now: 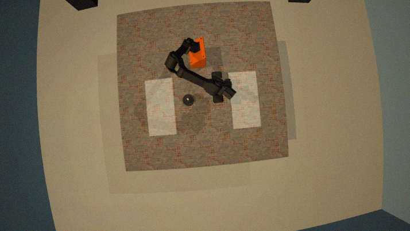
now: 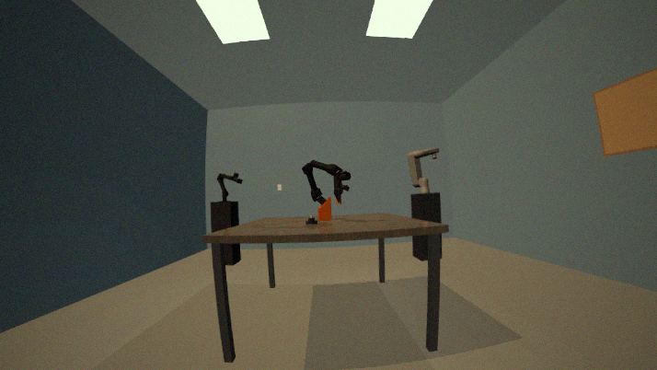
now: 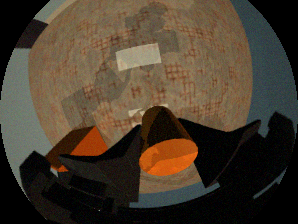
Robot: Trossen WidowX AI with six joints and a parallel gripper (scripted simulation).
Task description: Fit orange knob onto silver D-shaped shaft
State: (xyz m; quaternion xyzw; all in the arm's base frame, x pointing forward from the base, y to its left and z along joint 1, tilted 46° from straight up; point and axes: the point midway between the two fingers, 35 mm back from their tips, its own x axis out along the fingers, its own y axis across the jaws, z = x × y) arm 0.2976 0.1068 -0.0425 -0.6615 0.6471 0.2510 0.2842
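The round dark pedestal is 200 mm to the right of my gripper tip, 110 mm below it and 40 mm ahead of it. From my gripper tip the other things lie so: orange knob (30 mm above).
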